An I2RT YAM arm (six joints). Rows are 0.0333 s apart.
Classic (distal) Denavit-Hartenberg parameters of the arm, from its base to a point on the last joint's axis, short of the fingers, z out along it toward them. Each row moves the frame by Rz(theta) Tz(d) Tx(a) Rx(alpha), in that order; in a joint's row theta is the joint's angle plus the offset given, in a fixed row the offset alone. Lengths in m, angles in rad.
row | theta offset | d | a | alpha
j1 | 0 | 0.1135 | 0.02 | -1.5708
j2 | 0 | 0 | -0.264 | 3.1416
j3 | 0.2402 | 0 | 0.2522 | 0
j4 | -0.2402 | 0 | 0.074 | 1.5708
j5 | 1.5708 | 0 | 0 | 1.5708
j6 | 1.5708 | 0.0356 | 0 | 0
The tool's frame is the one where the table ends.
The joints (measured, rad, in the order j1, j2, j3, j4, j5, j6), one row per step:
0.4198 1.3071 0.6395 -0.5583 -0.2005 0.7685
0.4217 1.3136 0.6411 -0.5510 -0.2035 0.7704
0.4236 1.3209 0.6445 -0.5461 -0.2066 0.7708
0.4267 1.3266 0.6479 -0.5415 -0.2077 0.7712
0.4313 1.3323 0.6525 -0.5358 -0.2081 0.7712
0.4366 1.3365 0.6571 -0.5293 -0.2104 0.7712
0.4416 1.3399 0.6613 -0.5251 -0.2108 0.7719
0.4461 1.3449 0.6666 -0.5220 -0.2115 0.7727
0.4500 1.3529 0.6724 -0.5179 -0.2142 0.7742
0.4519 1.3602 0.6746 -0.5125 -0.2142 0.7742
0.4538 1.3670 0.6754 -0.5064 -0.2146 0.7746
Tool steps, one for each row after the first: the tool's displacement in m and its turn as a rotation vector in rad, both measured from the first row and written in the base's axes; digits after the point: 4 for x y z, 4 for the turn. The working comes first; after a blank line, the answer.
Tool pose at each row, in the base's axes (x y z in m, rotation vector in rad; the steps are taken from these numbers as rounded here):
0.1957 0.0951 0.1614 0.4563 2.8856 0.5283
0.1968 0.0962 0.1608 0.4551 2.8851 0.5343
0.1980 0.0973 0.1604 0.4520 2.8860 0.5393
0.1990 0.0985 0.1604 0.4473 2.8854 0.5428
0.2001 0.1002 0.1607 0.4393 2.8831 0.5471
0.2012 0.1021 0.1613 0.4293 2.8795 0.5556
0.2020 0.1037 0.1619 0.4216 2.8768 0.5604
0.2030 0.1054 0.1624 0.4153 2.8756 0.5644
0.2044 0.1071 0.1624 0.4108 2.8762 0.5700
0.2054 0.1081 0.1617 0.4080 2.8766 0.5705
0.2062 0.1090 0.1607 0.4058 2.8773 0.5715

0.0011 0.0011 -0.0006 0.0039 -0.0004 0.0011
0.0023 0.0022 -0.0010 0.0071 -0.0001 0.0038
0.0033 0.0034 -0.0010 0.0091 -0.0016 0.0068
0.0044 0.0051 -0.0007 0.0113 -0.0056 0.0116
0.0055 0.0070 -0.0001 0.0162 -0.0109 0.0177
0.0063 0.0086 0.0005 0.0188 -0.0151 0.0223
0.0073 0.0103 0.0010 0.0210 -0.0175 0.0263
0.0087 0.0120 0.0010 0.0245 -0.0177 0.0297
0.0097 0.0130 0.0003 0.0246 -0.0179 0.0317
0.0105 0.0139 -0.0007 0.0251 -0.0177 0.0333

